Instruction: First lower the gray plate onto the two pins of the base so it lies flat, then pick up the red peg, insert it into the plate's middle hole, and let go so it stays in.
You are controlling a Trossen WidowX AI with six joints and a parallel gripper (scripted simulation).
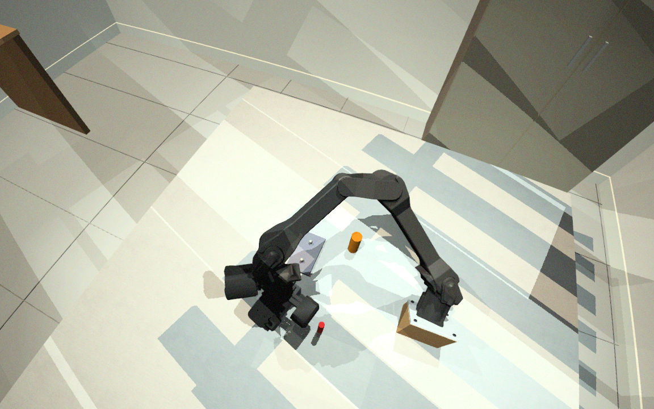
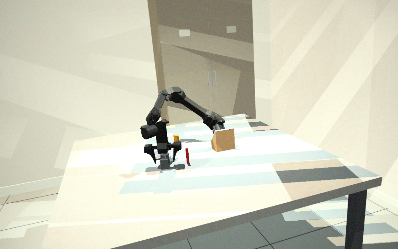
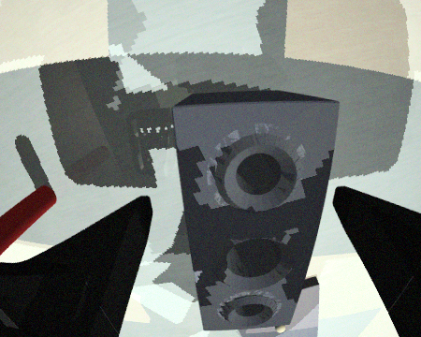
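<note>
The base is 20 mm ahead of my gripper tip, 150 mm to the right of it and 10 mm below it. From my gripper tip the other things lie so: red peg (120 mm behind, 10 mm to the left, 20 mm above); then gray plate (20 mm above); then orange cylinder (90 mm behind, 230 mm to the right, 20 mm above).
</note>
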